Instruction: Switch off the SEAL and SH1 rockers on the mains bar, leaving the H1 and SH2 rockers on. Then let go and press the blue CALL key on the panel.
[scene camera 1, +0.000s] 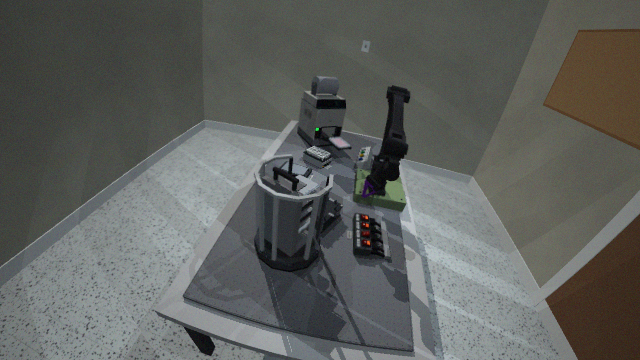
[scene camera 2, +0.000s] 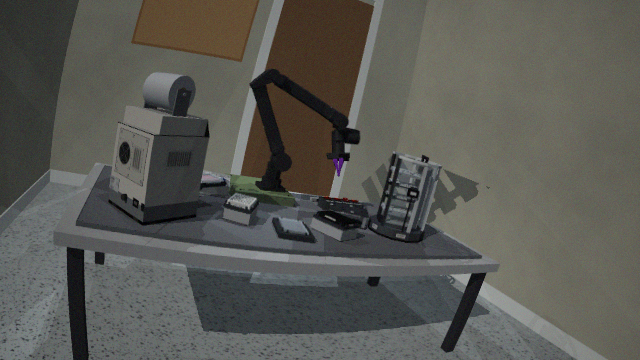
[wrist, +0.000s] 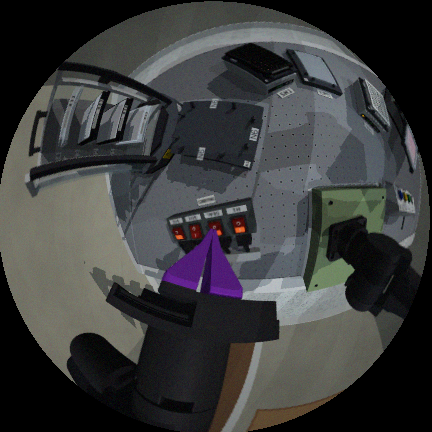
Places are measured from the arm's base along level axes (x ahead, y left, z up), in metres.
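Pixels of known places: gripper, between the fingertips: (scene camera 1: 363, 196) (scene camera 2: 338, 176) (wrist: 211, 232); arm's base, origin of its link: (scene camera 2: 269, 188) (wrist: 346, 236).
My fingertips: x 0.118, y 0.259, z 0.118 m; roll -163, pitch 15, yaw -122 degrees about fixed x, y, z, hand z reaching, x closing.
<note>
Ahead of a thing's pixels: the offset from my fingertips to its top centre.
The mains bar (scene camera 1: 356, 246) (scene camera 2: 345, 205) (wrist: 227, 220) lies on the table. In the wrist view its rockers, left to right, are SH2 {0.105 m down, 0.036 m back, 0.144 m left} (wrist: 178, 233), lit orange, SH1 {0.105 m down, 0.036 m back, 0.094 m left} (wrist: 195, 231), dark, SEAL {0.105 m down, 0.037 m back, 0.044 m left} (wrist: 215, 227), lit, and H1 {0.105 m down, 0.037 m back, 0.006 m right} (wrist: 239, 225), lit. My gripper (scene camera 1: 365, 196) (scene camera 2: 339, 175) (wrist: 211, 232) is shut and empty, pointing down above the bar. In the wrist view its purple fingertips overlap the lower part of the SEAL rocker; scene camera 2 shows them apart from the bar. The key panel {0.075 m down, 0.080 m back, 0.581 m right} (scene camera 1: 364, 156) (wrist: 405, 201) is beyond the arm's base, with small coloured keys including a blue one.
The green base block (scene camera 1: 395, 201) (scene camera 2: 285, 200) (wrist: 323, 235) carries the arm between bar and panel. A tall rack carousel (scene camera 1: 287, 262) (scene camera 2: 397, 233) stands near the bar. A dark platform {0.082 m down, 0.155 m ahead, 0.010 m right} (wrist: 220, 131) lies beside it. A large printer-like machine {0.297 m up, 0.242 m ahead, 0.842 m right} (scene camera 1: 322, 117) (scene camera 2: 172, 177) stands at the other end.
</note>
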